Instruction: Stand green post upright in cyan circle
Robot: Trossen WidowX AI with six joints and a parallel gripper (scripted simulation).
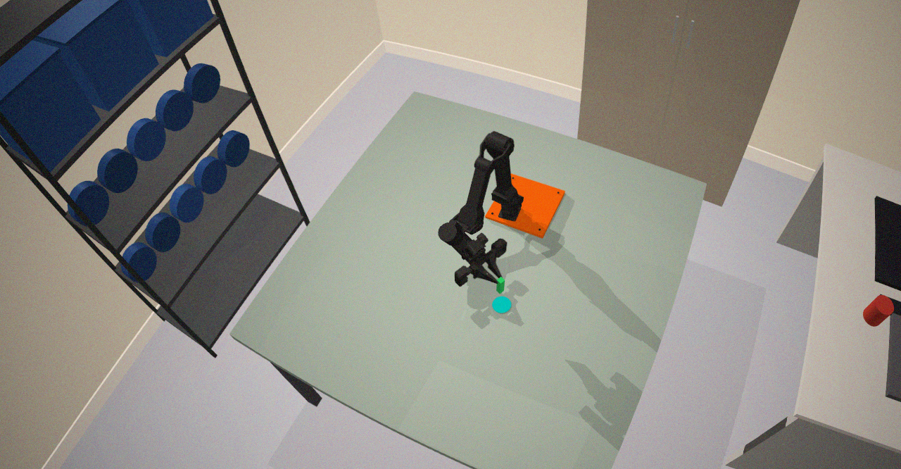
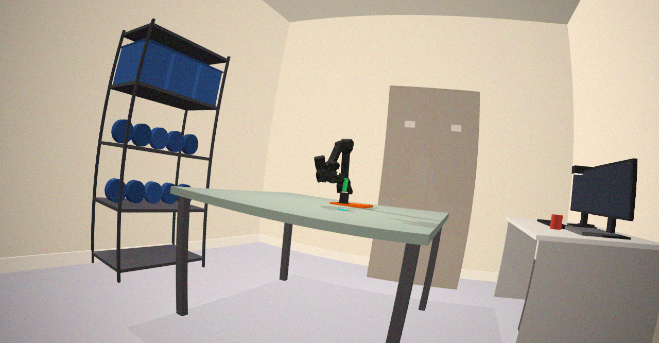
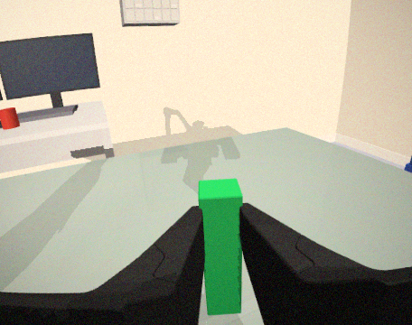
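Now: gripper tip 150 mm above the cyan circle. From my gripper tip the other things lie so: green post: 20 mm below.
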